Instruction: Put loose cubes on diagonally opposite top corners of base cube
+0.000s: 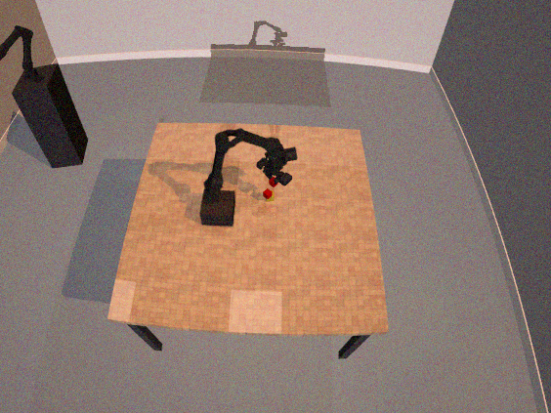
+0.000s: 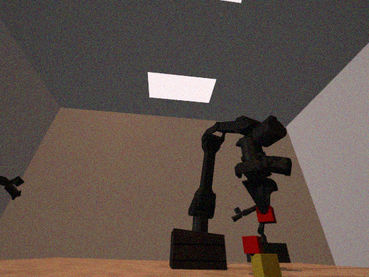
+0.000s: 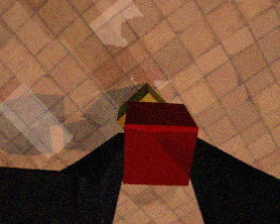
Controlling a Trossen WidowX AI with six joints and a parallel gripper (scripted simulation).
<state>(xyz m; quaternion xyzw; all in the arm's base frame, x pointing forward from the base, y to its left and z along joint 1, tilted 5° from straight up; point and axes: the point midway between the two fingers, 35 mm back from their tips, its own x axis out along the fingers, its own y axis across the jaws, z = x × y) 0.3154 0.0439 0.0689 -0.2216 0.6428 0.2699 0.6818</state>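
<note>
Right now my gripper tip is 30 mm past the red cube, 30 mm to the left of it and 60 mm above it. Also, from my gripper tip: yellow base cube: 20 mm behind, 10 mm to the right, 100 mm below.
</note>
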